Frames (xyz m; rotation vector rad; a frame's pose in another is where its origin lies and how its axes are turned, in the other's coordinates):
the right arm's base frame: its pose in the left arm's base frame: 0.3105 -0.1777 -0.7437 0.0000 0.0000 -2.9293
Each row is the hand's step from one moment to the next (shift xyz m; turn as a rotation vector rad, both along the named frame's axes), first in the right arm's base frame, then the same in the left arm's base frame.
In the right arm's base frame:
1: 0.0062 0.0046 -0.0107 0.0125 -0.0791 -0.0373
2: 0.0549 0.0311 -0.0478 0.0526 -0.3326 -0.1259
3: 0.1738 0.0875 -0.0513 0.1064 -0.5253 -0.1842
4: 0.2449 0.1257 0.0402 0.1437 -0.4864 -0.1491
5: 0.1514 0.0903 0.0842 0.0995 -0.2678 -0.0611
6: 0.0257 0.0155 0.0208 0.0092 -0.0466 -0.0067
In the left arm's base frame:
1: -0.0051 -0.0058 -0.0107 -0.0289 0.0747 -0.0373
2: -0.0471 -0.0420 -0.0478 -0.1215 0.3141 -0.1259
3: -0.1515 -0.1222 -0.0513 -0.2147 0.4911 -0.1842
4: -0.2129 -0.1745 0.0402 -0.2430 0.4452 -0.1491
5: -0.1290 -0.1202 0.0842 -0.1537 0.2408 -0.0611
6: -0.0219 -0.0206 0.0208 -0.0188 0.0436 -0.0067

